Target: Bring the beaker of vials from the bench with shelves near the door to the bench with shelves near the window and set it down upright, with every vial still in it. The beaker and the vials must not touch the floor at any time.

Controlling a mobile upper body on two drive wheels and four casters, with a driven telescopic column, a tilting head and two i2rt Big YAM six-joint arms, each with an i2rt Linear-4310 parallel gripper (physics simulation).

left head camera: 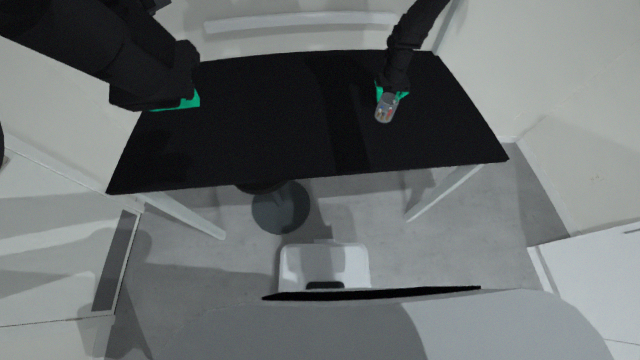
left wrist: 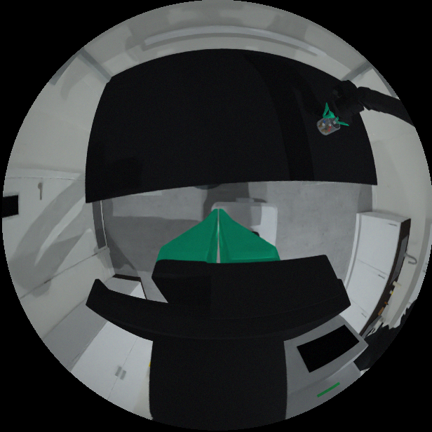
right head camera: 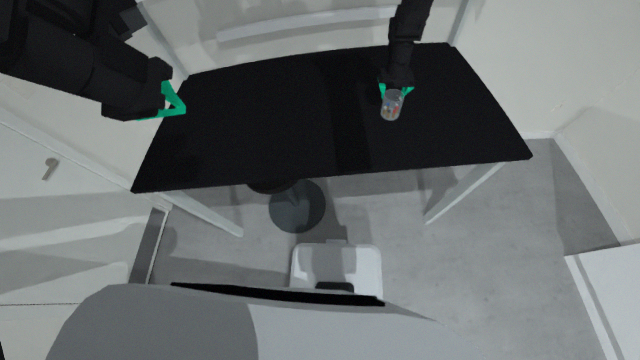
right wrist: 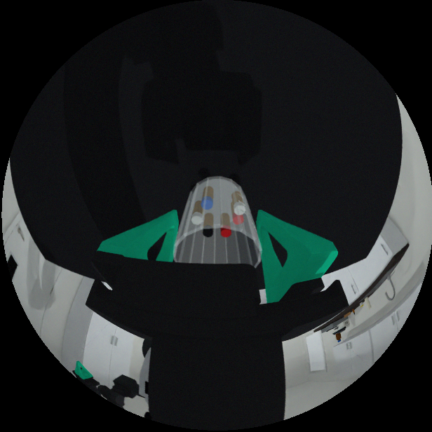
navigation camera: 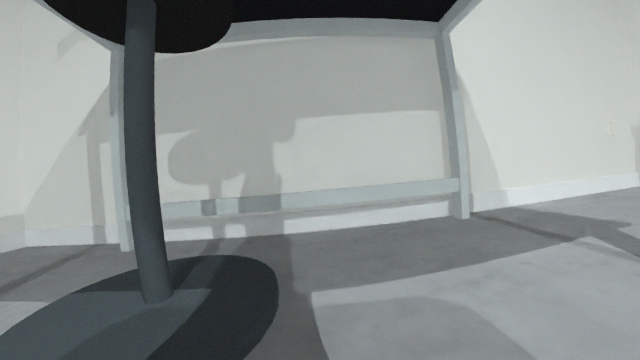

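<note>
A clear beaker (left head camera: 386, 111) (right head camera: 391, 106) (left wrist: 328, 126) (right wrist: 217, 190) stands between the fingers of my right gripper (left head camera: 390, 96) (right head camera: 395, 93) (right wrist: 217, 215), over the right part of the black bench top (left head camera: 250, 125) (right head camera: 270, 135) (left wrist: 190, 125). The fingers press on both sides of it, so the right gripper looks shut on the beaker. Several vials with blue, white, black and red caps show inside it. Its base is at or near the bench top; I cannot tell whether they touch. My left gripper (left head camera: 198, 98) (right head camera: 185, 108) (left wrist: 218, 215) is shut and empty, at the picture's left.
A dark round stool (left head camera: 281, 207) (right head camera: 297, 205) (navigation camera: 145, 150) stands partly under the bench's front edge. Pale bench legs (left head camera: 185, 217) (right head camera: 462, 195) (navigation camera: 452, 125) reach the floor. White cabinets (left head camera: 600, 270) (left wrist: 372, 255) stand at the right, and a wall is behind the bench.
</note>
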